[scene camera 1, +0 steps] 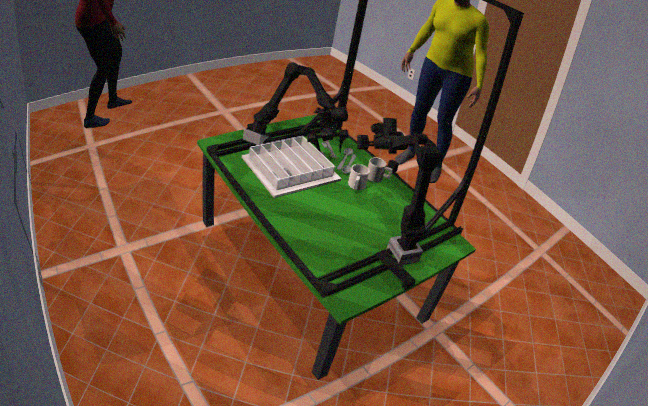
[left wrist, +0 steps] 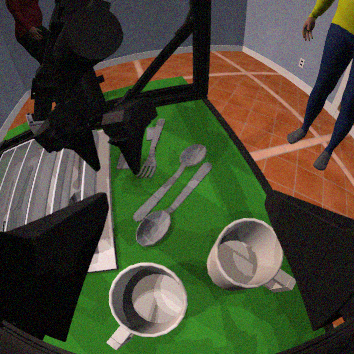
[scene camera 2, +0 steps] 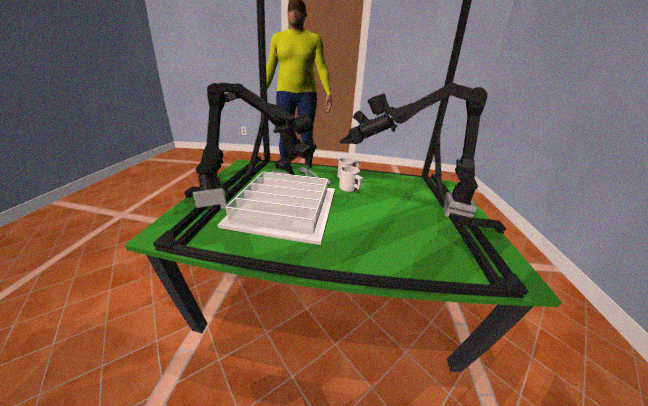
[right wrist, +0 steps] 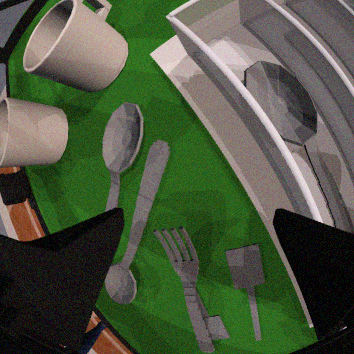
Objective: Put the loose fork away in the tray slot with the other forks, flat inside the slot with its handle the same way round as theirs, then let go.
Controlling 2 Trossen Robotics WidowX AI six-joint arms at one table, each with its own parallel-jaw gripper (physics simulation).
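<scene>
The left gripper is open and holds nothing. The right gripper is open, and the right gripper touches a white cutlery tray. Both the left wrist view and the right wrist view show the right gripper as well.
</scene>
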